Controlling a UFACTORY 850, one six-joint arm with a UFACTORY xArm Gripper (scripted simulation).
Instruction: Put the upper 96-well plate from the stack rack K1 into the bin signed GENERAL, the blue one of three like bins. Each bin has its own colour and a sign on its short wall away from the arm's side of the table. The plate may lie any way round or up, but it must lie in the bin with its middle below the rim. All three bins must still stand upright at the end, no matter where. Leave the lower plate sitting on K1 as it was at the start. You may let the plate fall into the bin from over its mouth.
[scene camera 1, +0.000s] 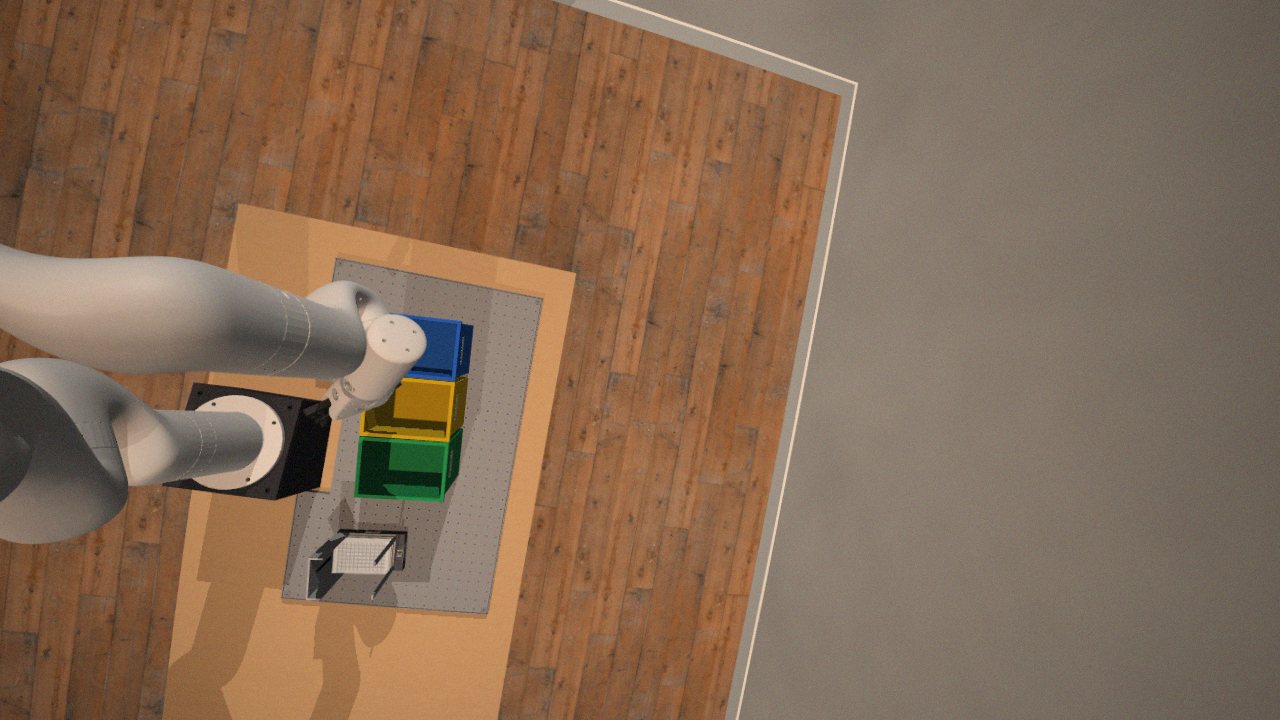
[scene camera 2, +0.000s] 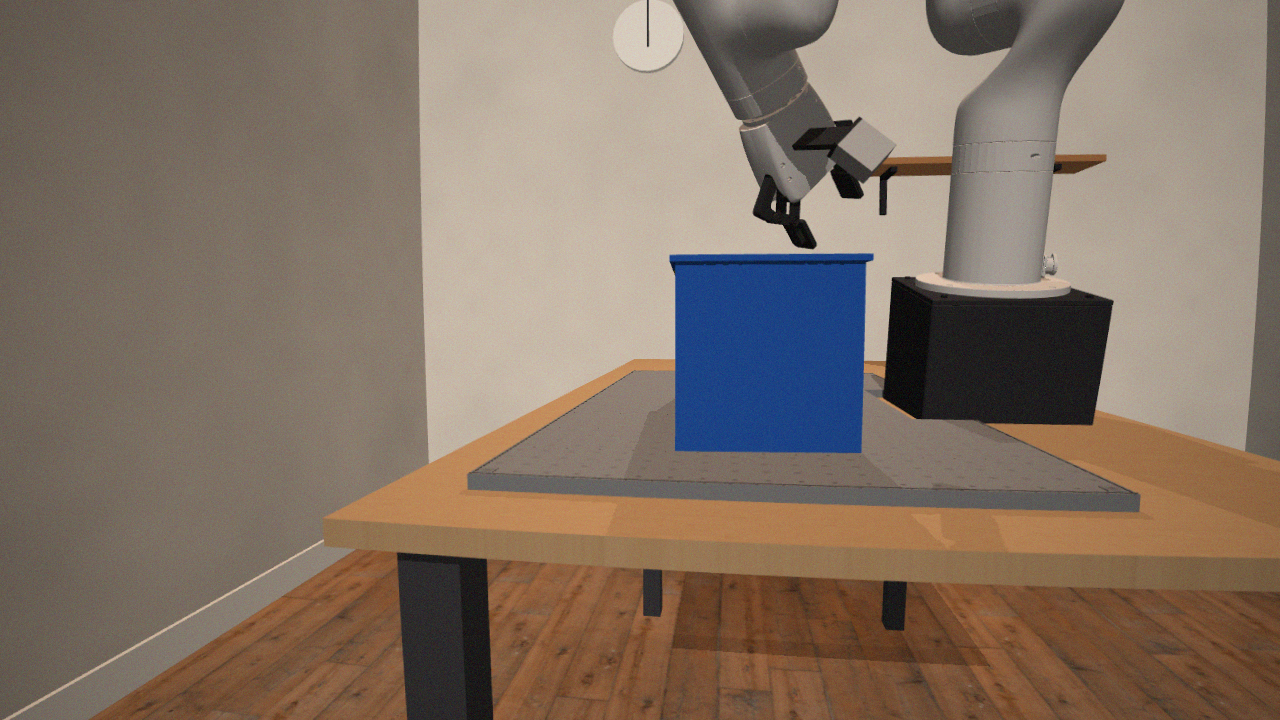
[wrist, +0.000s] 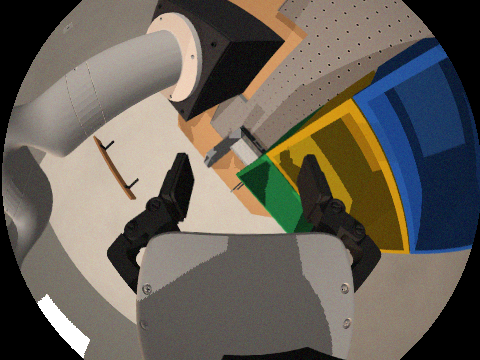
Observation:
I see my gripper, a blue bin, a green bin and a yellow bin.
My gripper shows as well in scene camera 1 and in the wrist view.

